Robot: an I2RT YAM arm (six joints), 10 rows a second.
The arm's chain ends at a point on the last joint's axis. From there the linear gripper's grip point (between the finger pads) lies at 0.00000 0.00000 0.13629 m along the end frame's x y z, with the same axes.
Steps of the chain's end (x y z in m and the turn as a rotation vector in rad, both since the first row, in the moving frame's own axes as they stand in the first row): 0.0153, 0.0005, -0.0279, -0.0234, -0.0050, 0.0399; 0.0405, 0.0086, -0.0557, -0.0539, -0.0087, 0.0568; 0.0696, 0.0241, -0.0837, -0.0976, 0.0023, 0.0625; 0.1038, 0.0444, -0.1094, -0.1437, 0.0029, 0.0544; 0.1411, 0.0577, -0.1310, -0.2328, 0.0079, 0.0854; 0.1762, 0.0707, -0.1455, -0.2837, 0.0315, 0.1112; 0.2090, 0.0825, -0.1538, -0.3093, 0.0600, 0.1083; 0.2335, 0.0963, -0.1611, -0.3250, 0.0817, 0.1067; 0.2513, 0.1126, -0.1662, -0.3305, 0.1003, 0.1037
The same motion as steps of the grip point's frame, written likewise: 0.0146, 0.0037, -0.0279, -0.0234, -0.0050, 0.0399; 0.0391, 0.0159, -0.0559, -0.0539, -0.0087, 0.0568; 0.0695, 0.0374, -0.0843, -0.0976, 0.0023, 0.0625; 0.1037, 0.0639, -0.1108, -0.1437, 0.0029, 0.0544; 0.1408, 0.0891, -0.1347, -0.2328, 0.0079, 0.0854; 0.1783, 0.1090, -0.1510, -0.2837, 0.0315, 0.1112; 0.2148, 0.1243, -0.1605, -0.3093, 0.0600, 0.1083; 0.2421, 0.1403, -0.1687, -0.3250, 0.0817, 0.1067; 0.2624, 0.1574, -0.1742, -0.3305, 0.1003, 0.1037
